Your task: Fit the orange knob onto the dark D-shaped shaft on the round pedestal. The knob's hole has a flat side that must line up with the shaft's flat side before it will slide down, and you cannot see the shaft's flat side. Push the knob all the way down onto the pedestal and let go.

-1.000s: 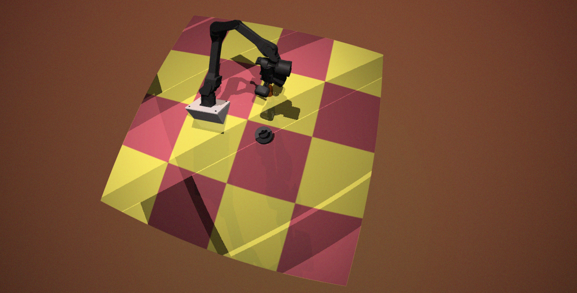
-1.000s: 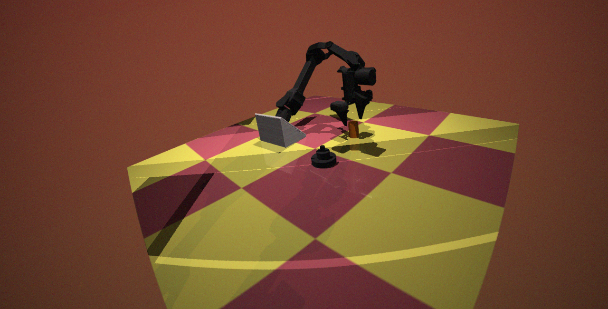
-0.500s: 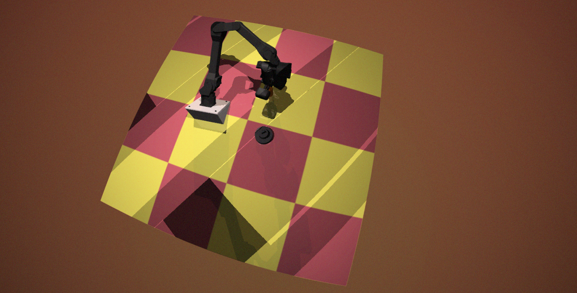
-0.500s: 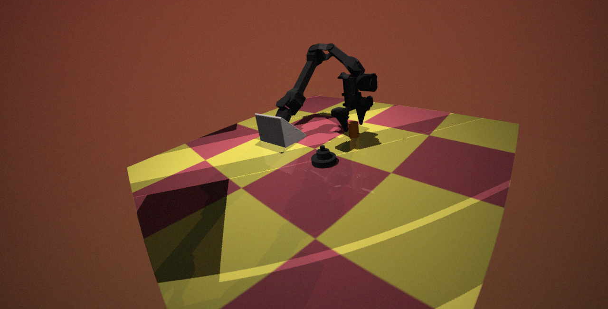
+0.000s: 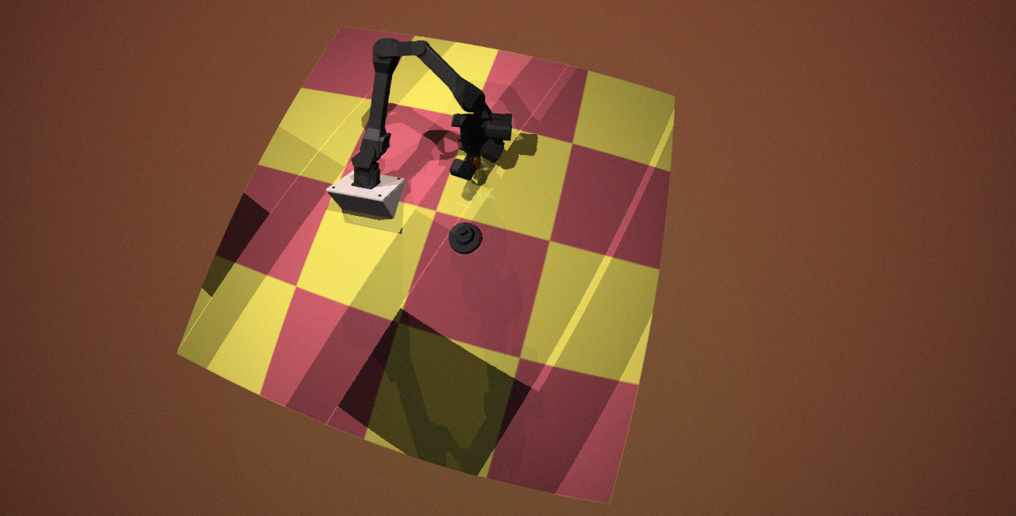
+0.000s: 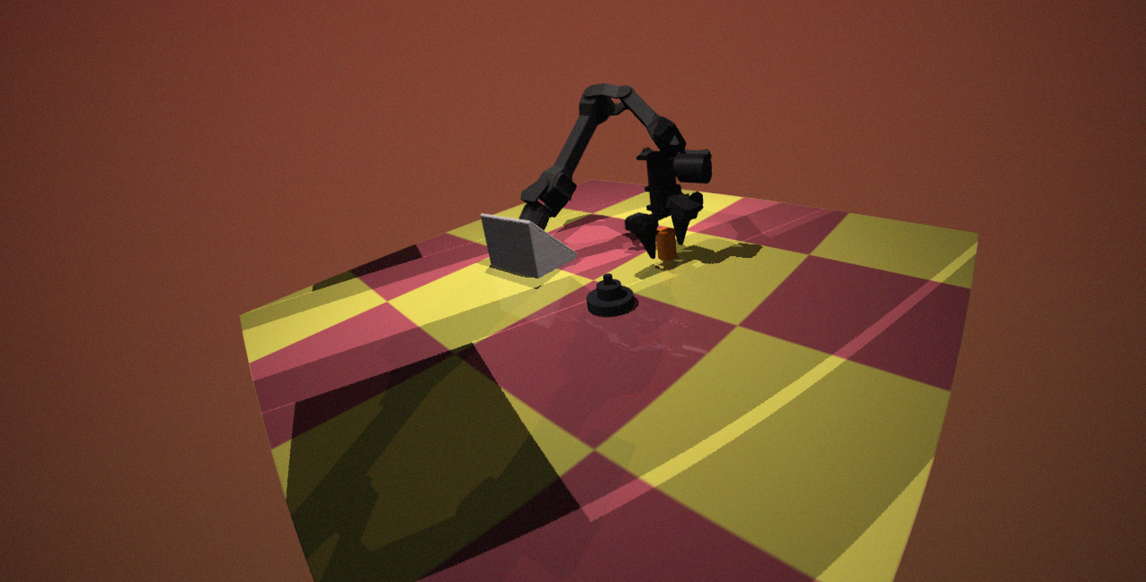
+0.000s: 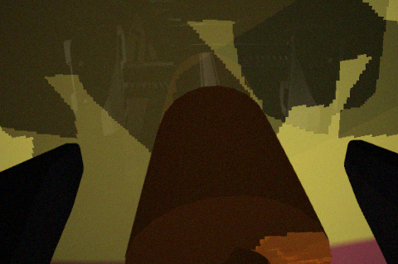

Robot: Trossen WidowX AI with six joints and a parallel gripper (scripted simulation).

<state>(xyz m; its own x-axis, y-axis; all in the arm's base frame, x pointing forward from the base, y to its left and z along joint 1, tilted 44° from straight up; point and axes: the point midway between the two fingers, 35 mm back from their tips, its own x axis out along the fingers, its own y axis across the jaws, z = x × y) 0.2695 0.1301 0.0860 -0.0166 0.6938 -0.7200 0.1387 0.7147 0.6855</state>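
Now: the round dark pedestal 23 cm to the right of my gripper tip, 3 cm ahead of it and 2 cm above it. Round my gripper tip: orange knob 2 cm above.
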